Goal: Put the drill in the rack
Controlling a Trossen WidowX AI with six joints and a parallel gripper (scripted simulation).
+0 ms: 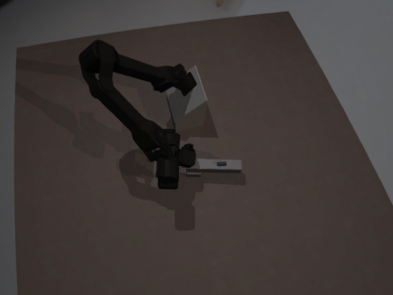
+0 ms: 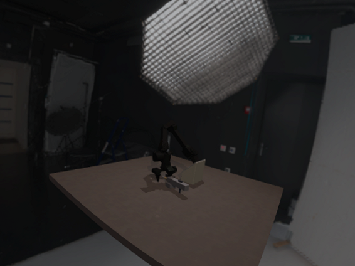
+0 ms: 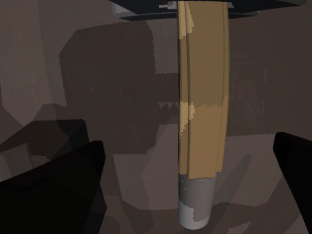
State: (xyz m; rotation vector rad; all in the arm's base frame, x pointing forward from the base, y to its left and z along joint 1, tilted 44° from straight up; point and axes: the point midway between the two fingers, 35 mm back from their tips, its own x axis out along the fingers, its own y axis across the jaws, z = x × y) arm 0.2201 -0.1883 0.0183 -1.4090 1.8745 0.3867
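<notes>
My gripper tip is now 4 cm to the right of the drill, 3 cm below it and 2 cm short of it. Also, from my gripper tip: dark key (16 cm to the left, 6 cm ahead, 4 cm above); grey rack (8 cm behind, 1 cm to the left, 1 cm above); long pale grey block (13 cm to the left, 5 cm ahead, 3 cm above).
</notes>
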